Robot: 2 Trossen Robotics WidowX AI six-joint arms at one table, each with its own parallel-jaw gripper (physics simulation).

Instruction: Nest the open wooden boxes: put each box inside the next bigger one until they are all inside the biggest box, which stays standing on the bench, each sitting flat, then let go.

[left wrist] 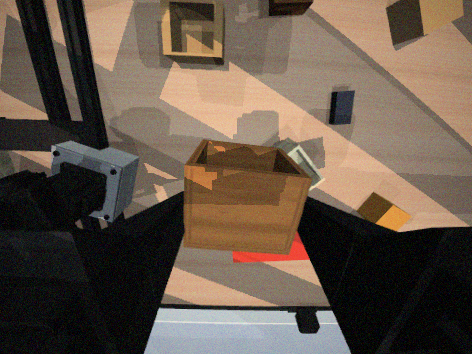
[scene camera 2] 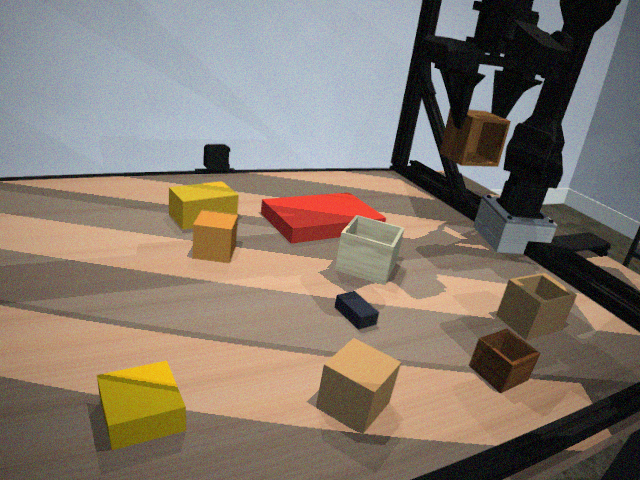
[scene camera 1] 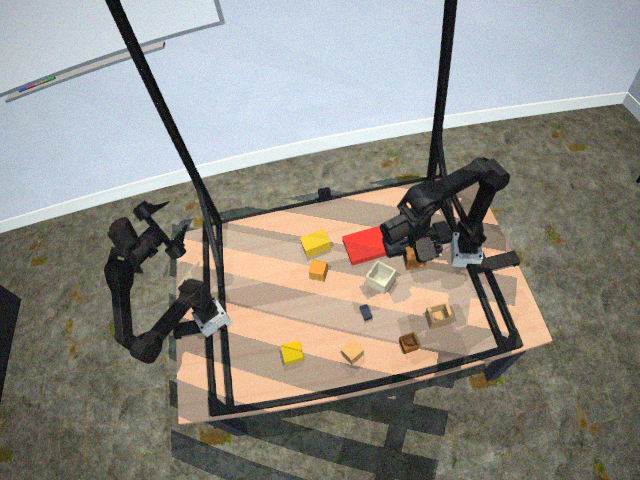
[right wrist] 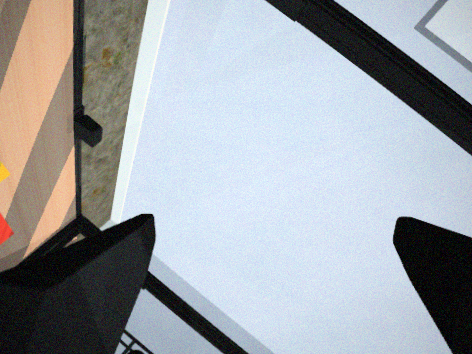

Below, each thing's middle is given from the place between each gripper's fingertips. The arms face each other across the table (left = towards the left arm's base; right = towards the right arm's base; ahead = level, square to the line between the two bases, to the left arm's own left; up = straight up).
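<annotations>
The pale grey-green box (scene camera 2: 368, 248) sits 19 cm below my left hand, 8 cm to the right of it and 5 cm behind it. Counted from my left hand as well, the small dark blue block (scene camera 2: 351, 305) is 4 cm ahead, 16 cm to the right and 21 cm below, while the dark brown box (scene camera 2: 504, 360) is 19 cm ahead, 7 cm to the right and 20 cm below. The red flat slab (scene camera 2: 299, 219) is 20 cm behind that same left hand, 20 cm below it and 8 cm to the right of it.
My right hand is well above the orange cube (scene camera 2: 214, 233), well to the right of it and a good way short of it. From my right hand I find the pale grey-green box 180 mm ahead, 550 mm to the left and 340 mm below. The small dark blue block is 470 mm to the left of my right hand, 360 mm below it and 280 mm ahead of it, and the red flat slab is 560 mm to the left of this hand, 360 mm below it and 40 mm ahead of it.
</annotations>
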